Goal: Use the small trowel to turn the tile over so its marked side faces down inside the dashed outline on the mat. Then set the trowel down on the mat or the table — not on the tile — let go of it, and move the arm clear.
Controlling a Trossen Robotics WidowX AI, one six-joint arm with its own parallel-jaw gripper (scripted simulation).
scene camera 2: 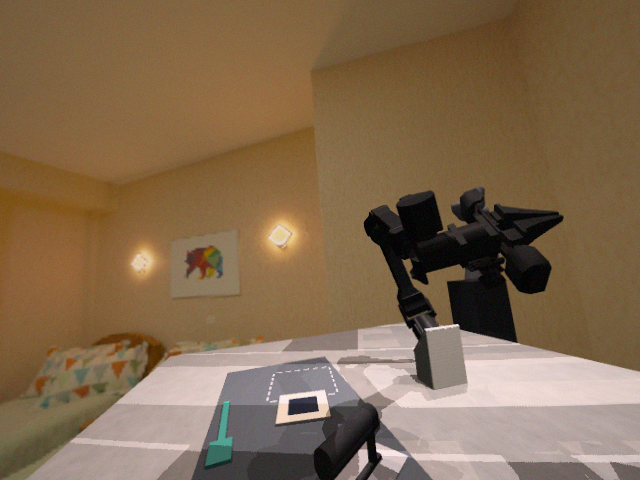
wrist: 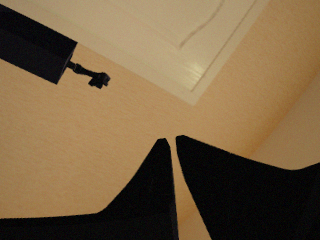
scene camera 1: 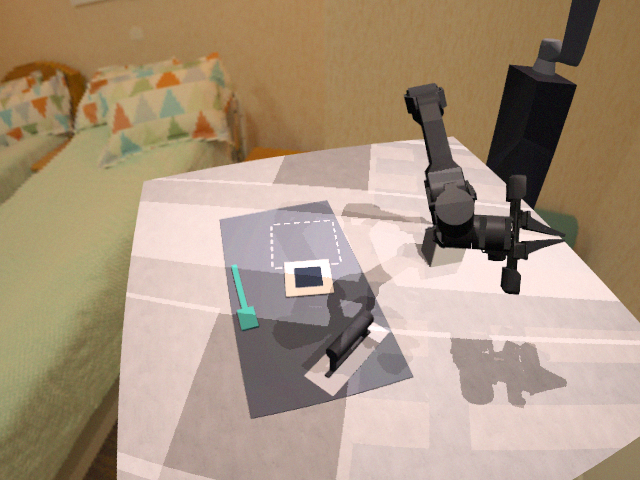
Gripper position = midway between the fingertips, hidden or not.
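Note:
Tile (scene camera 1: pixel 313 277), (scene camera 2: pixel 296 408): visible in both scene cameras; in the wrist view the tile is out of frame. White-bladed tool (scene camera 1: pixel 354 345): out of frame in the wrist view. Grey mat (scene camera 1: pixel 294 332), (scene camera 2: pixel 251 423): visible. My gripper (scene camera 2: pixel 560 216), (scene camera 1: pixel 564 237), (wrist: pixel 171 145): shut, holding nothing.

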